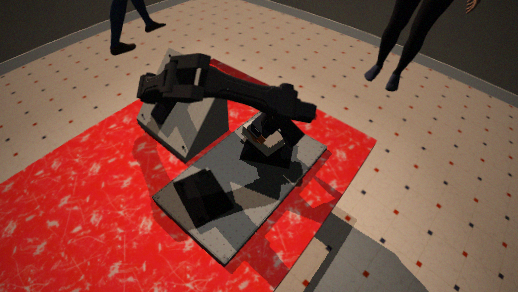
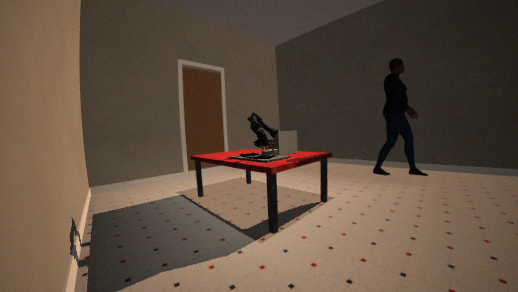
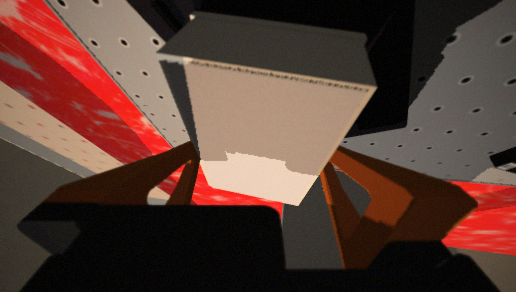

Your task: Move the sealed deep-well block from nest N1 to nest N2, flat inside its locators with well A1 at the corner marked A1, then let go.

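Frame: origin at the arm's base, x right, y down, z ahead, level; millimetres.
Where they show: gripper, fingertip midpoint: (image 1: 262, 133) (image 2: 270, 151) (image 3: 258, 146); arm's base at its link origin: (image 2: 281, 141).
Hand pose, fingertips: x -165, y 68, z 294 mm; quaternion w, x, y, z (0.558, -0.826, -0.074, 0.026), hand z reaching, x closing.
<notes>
Each offset is from my fingertips to the top centre of the thing. Level surfaces: height alone.
The sealed deep-well block @(dx +1, dy -21, dz +5 mm) (image 1: 273, 145) (image 2: 270, 153) (image 3: 270, 110) is pale on top with grey sides. My gripper (image 1: 260, 138) (image 3: 258, 146) is shut on it, with the orange fingers at its two long sides. The block is low over a dark nest @(dx +13, dy +27, dz +41 mm) (image 1: 256, 156) (image 3: 385, 102) at the far right part of the grey perforated plate. Whether it touches the nest cannot be told. The other dark nest @(dx +284, dy +27, dz +39 mm) (image 1: 202, 197) holds no block and lies at the near left of the plate. No N1 or N2 label is readable, and the block's A1 corner cannot be made out.
The perforated plate (image 1: 220, 240) (image 3: 450, 115) lies on the red table @(dy +58 mm) (image 1: 75, 200) (image 2: 220, 157). A grey wedge-shaped block (image 1: 207, 122) (image 2: 288, 142) stands beside the arm's base. A person (image 2: 396, 105) is on the floor beyond the table.
</notes>
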